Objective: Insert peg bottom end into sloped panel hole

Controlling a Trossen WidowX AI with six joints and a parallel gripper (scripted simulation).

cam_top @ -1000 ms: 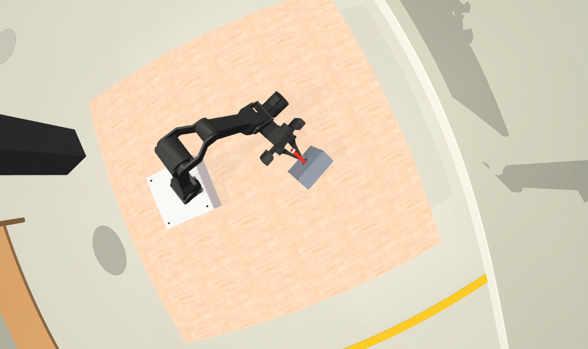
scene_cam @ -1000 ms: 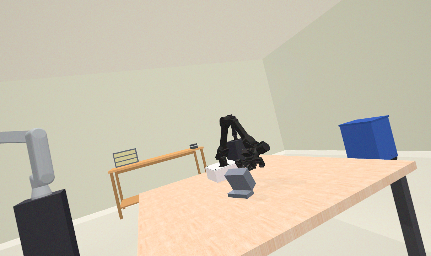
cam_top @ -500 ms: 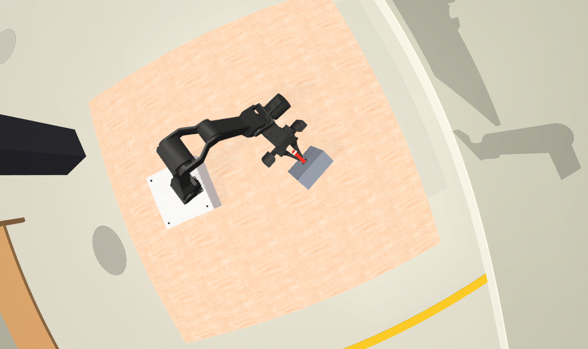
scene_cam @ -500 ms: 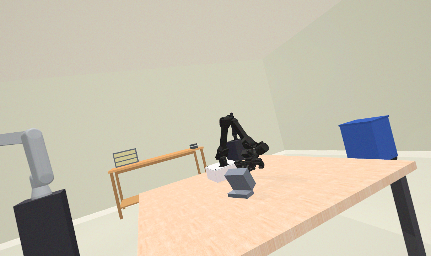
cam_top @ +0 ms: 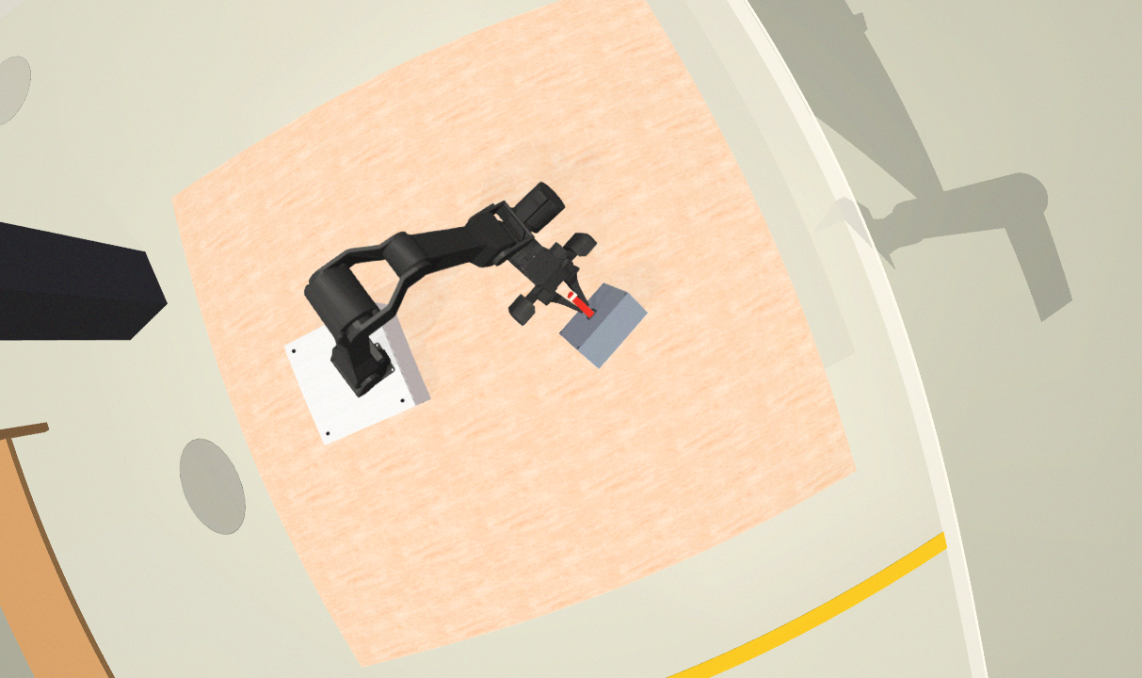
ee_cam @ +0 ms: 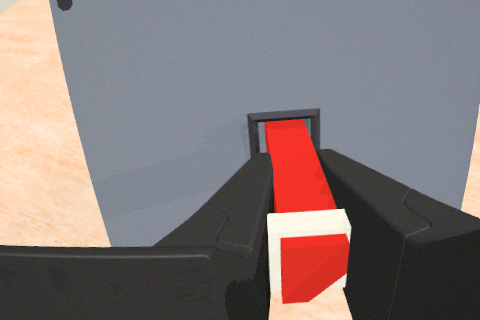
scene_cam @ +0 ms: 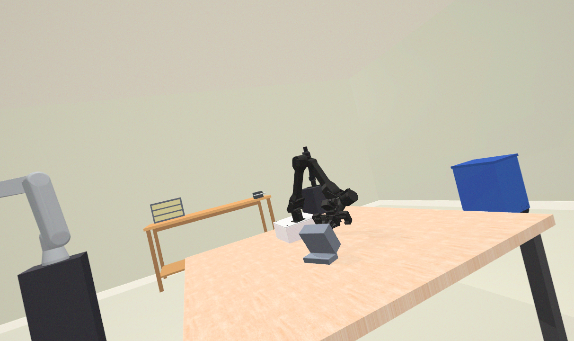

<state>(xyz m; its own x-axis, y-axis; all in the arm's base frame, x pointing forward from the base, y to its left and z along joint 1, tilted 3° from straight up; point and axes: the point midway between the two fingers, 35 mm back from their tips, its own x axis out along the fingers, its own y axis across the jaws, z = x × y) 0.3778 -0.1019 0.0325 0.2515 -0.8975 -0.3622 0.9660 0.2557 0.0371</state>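
My gripper tip is 2 cm to the right of the red peg and 1 cm below it. The rest, counted from my gripper tip: grey sloped panel: 1 cm ahead, 4 cm to the right, 2 cm below.
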